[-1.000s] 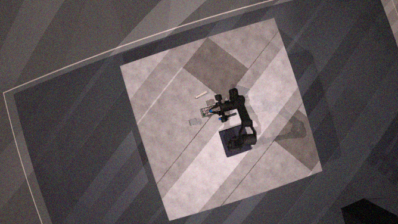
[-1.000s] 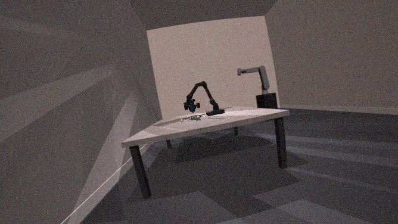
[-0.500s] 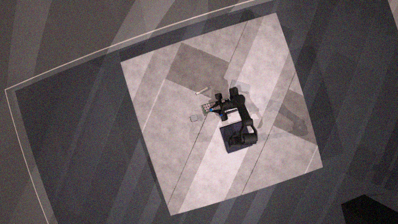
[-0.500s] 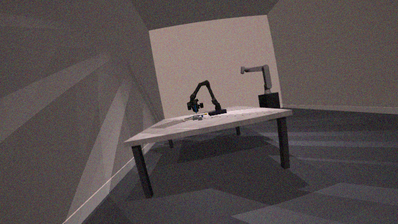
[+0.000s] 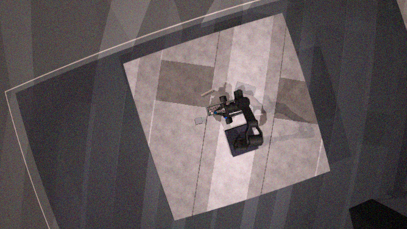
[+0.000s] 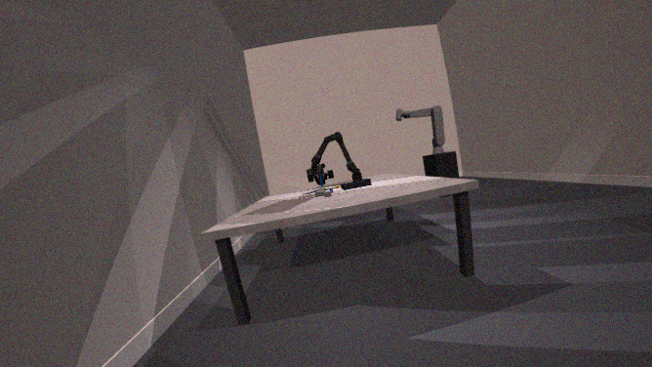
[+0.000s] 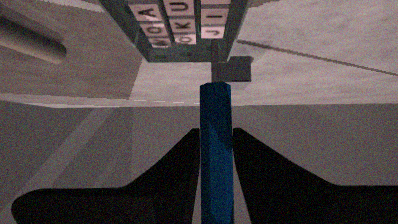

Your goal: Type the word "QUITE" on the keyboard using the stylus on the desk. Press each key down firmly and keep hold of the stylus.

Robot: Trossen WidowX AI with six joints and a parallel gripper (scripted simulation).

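Right now the small grey block is 20 mm behind my gripper tip, 130 mm to the left of it and 70 mm below it. From my gripper tip the other things lie so: pale cylinder 160 mm ahead, 10 mm to the left, 80 mm below; then blue stylus 20 mm below; then grey stylus tip 50 mm below.
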